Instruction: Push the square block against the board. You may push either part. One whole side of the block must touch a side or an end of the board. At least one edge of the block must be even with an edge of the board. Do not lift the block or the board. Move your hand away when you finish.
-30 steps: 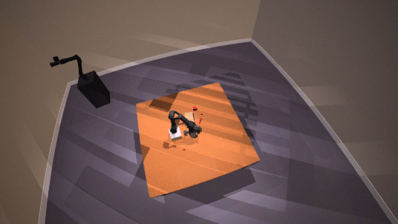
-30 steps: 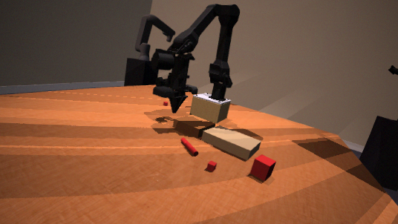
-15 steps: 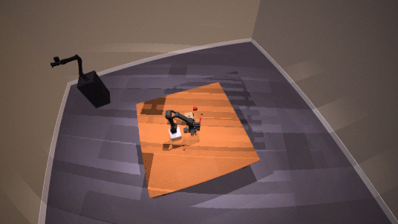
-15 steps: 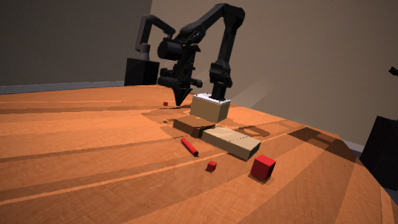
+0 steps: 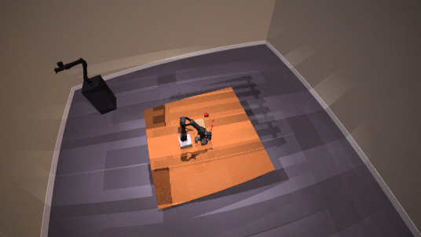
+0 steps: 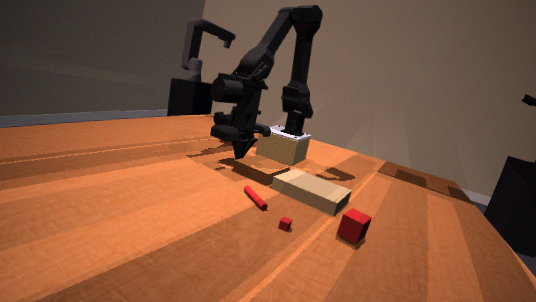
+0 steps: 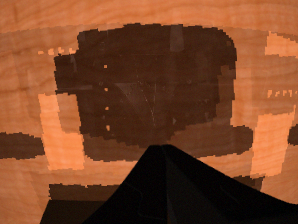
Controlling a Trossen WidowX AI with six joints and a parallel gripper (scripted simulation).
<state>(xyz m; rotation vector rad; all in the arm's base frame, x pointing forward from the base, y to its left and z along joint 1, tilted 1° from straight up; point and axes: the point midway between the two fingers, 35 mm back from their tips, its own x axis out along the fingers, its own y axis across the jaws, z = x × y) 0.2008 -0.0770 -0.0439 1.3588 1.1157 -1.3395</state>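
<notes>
My gripper tip is now 8 cm to the right of the flat brown square block, 2 cm short of it and 1 cm below it. Also, from my gripper tip: pale long board: 22 cm to the left, 5 cm ahead, 1 cm above; then red rod: 16 cm ahead, 13 cm to the left.
</notes>
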